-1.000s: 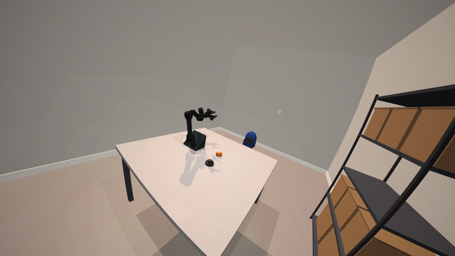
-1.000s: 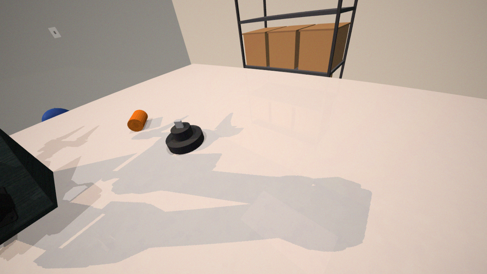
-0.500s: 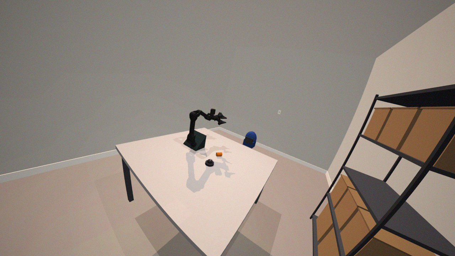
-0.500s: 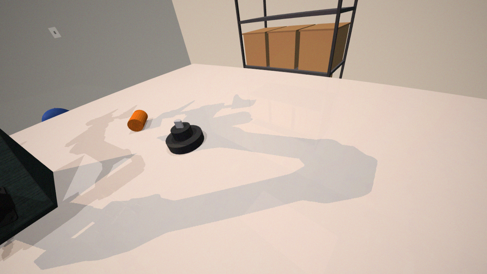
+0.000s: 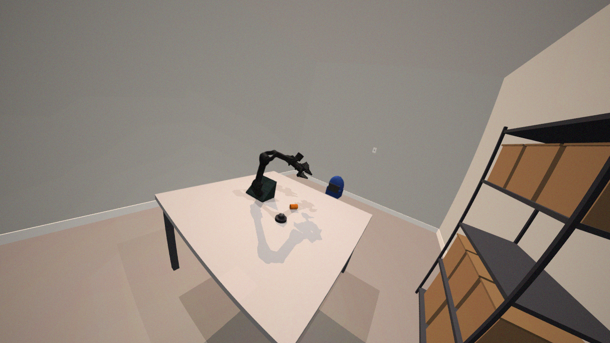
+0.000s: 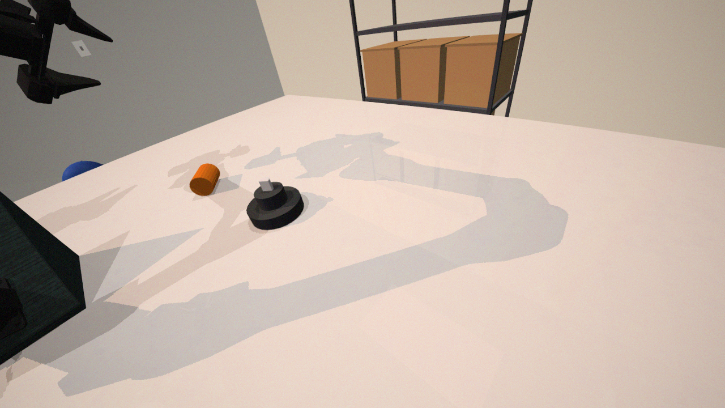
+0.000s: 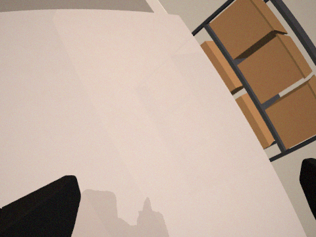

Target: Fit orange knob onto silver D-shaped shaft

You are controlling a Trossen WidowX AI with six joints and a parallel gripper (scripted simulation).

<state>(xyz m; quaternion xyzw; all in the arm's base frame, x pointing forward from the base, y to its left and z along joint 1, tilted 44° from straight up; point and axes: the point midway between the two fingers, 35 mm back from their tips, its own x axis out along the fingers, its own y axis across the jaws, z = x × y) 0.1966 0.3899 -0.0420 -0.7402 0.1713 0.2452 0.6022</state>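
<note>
The orange knob lies 3 cm ahead of my gripper tip, 21 cm to the right of it and 22 cm below it. From my gripper tip the other things lie so: round black pedestal 9 cm ahead, 39 cm to the right, 21 cm below.
</note>
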